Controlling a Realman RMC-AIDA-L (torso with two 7-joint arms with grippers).
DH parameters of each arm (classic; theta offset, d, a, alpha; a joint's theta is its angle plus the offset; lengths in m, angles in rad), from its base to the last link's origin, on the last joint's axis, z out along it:
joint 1: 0 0.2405 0 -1.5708
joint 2: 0 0 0 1.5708
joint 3: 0 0.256 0 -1.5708
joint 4: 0 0 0 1.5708
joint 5: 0 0.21 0 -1.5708
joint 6: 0 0 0 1.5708
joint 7: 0 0.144 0 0
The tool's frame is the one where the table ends.
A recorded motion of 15 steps. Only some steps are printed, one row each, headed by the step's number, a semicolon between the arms.
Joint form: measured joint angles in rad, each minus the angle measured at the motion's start. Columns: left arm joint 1, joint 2, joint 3, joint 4, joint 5, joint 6, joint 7; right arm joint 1, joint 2, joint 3, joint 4, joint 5, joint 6, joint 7.
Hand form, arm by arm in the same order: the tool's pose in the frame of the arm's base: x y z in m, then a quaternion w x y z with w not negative. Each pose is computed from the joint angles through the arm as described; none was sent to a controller.
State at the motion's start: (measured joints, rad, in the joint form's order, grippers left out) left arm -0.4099 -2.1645 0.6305 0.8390 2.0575 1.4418 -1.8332; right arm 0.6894 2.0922 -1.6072 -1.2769 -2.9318 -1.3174 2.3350
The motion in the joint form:
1: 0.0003 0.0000 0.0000 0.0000 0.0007 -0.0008 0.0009; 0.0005 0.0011 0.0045 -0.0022 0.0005 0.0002 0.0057
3: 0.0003 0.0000 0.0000 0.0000 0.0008 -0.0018 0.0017; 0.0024 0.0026 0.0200 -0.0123 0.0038 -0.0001 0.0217
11: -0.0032 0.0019 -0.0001 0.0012 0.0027 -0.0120 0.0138; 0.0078 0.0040 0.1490 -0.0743 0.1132 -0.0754 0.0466
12: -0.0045 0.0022 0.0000 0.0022 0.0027 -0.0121 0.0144; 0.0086 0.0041 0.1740 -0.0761 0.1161 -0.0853 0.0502
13: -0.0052 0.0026 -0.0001 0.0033 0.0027 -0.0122 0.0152; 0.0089 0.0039 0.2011 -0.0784 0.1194 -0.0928 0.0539
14: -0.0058 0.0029 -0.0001 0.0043 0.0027 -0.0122 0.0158; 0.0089 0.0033 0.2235 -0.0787 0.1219 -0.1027 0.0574
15: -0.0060 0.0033 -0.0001 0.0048 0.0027 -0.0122 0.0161; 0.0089 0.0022 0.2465 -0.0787 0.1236 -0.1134 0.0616
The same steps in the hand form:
1: -0.2924 0.3187 0.0063 0.18025 -0.84312 -0.44236 -0.24692; 0.1677 0.3918 -0.0184 0.26511 -0.90995 0.05746 -0.31368
3: -0.2925 0.3187 0.0063 0.18081 -0.84319 -0.44212 -0.24670; 0.1646 0.3935 -0.0157 0.27267 -0.91043 0.06769 -0.30364
11: -0.2929 0.3210 0.0075 0.18756 -0.84590 -0.43598 -0.24329; 0.1511 0.3931 0.0014 0.26644 -0.92513 0.13413 -0.23483
12: -0.2925 0.3215 0.0079 0.18794 -0.84647 -0.43479 -0.24316; 0.1524 0.3939 0.0055 0.26827 -0.92406 0.14640 -0.22957
13: -0.2923 0.3218 0.0083 0.18855 -0.84692 -0.43375 -0.24296; 0.1539 0.3951 0.0102 0.27144 -0.92267 0.15912 -0.22288
14: -0.2921 0.3222 0.0086 0.18900 -0.84732 -0.43286 -0.24279; 0.1560 0.3956 0.0140 0.27235 -0.92124 0.17101 -0.21887
15: -0.2921 0.3223 0.0089 0.18933 -0.84752 -0.43243 -0.24263; 0.1584 0.3959 0.0180 0.27335 -0.91938 0.18355 -0.21525

